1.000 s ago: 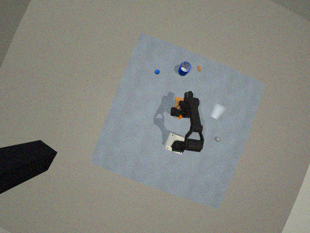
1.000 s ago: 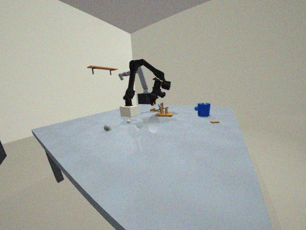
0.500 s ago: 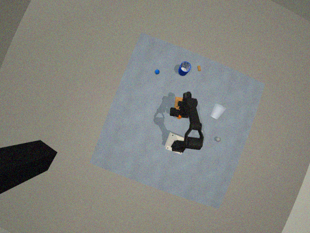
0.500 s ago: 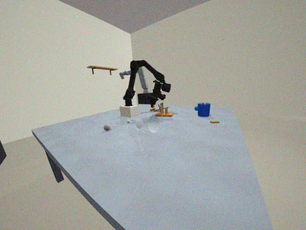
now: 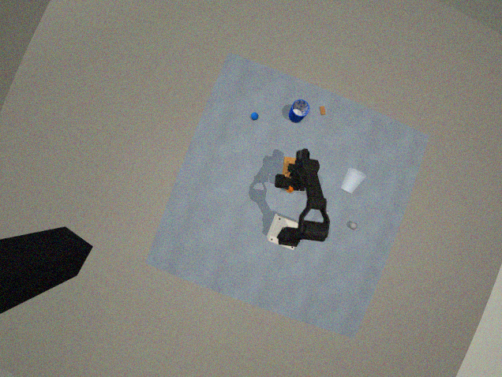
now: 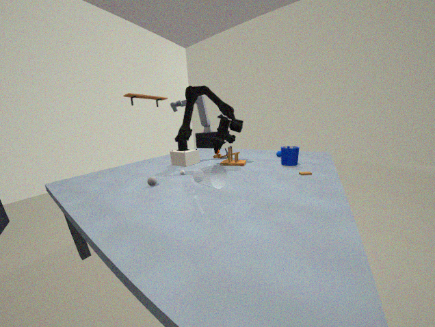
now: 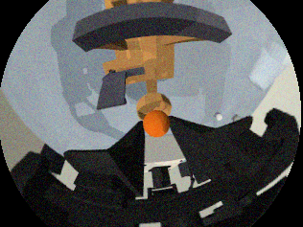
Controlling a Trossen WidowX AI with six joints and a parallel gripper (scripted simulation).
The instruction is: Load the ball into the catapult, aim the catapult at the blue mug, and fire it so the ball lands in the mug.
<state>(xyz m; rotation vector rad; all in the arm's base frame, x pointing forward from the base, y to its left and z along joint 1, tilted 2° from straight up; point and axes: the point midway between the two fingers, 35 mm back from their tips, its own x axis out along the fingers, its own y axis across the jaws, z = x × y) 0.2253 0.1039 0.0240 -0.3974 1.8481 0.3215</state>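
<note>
Now: the orange ball 1 cm above my gripper tip. From my gripper tip the other things lie so: blue mug (38 cm ahead, 18 cm to the left, 4 cm below); wooden catapult (6 cm ahead, 4 cm to the left, 2 cm below); white ball (26 cm to the right, 6 cm below).
</note>
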